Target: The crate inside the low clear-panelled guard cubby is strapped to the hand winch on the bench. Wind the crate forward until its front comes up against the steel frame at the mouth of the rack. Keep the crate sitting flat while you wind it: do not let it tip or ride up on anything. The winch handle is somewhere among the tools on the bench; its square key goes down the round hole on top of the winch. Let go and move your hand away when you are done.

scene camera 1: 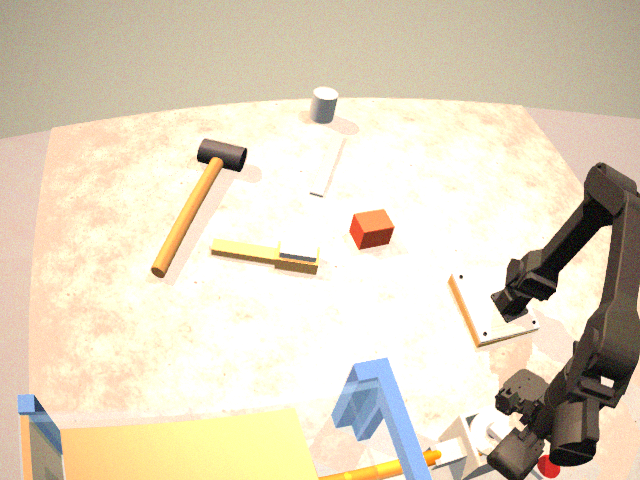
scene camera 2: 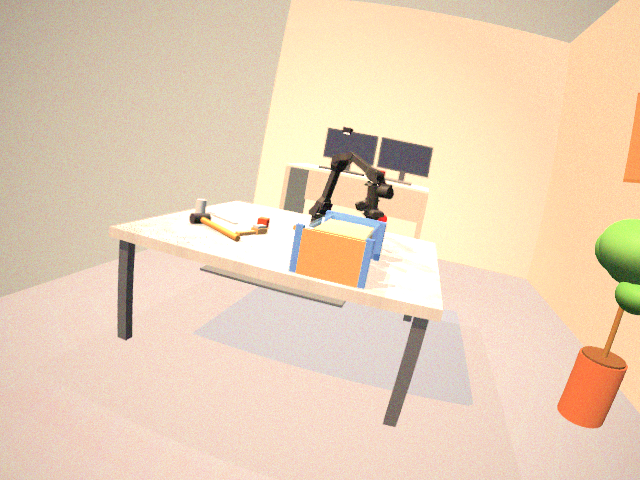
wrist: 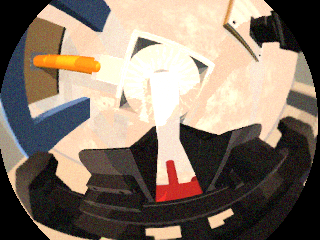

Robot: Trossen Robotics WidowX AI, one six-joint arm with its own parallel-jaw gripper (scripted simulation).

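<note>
My gripper is visible to me, and the wrist view shows it too. I can also see a mallet, along with a crank handle.
</note>
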